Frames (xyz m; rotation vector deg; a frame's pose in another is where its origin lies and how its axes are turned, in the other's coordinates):
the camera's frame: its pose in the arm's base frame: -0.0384 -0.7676 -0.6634 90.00 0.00 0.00
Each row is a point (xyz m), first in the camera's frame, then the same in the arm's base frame.
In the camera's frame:
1: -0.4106 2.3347 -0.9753
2: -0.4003 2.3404 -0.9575
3: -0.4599 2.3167 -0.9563
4: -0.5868 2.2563 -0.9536
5: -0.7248 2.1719 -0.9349
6: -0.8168 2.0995 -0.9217
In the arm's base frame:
1: -0.4490 0.2077 1.6713
2: -0.4387 0.1899 1.6770
3: -0.4983 0.1887 1.6533
4: -0.6252 0.1860 1.5929
5: -0.7632 0.1673 1.5085
6: -0.8552 0.1541 1.4361

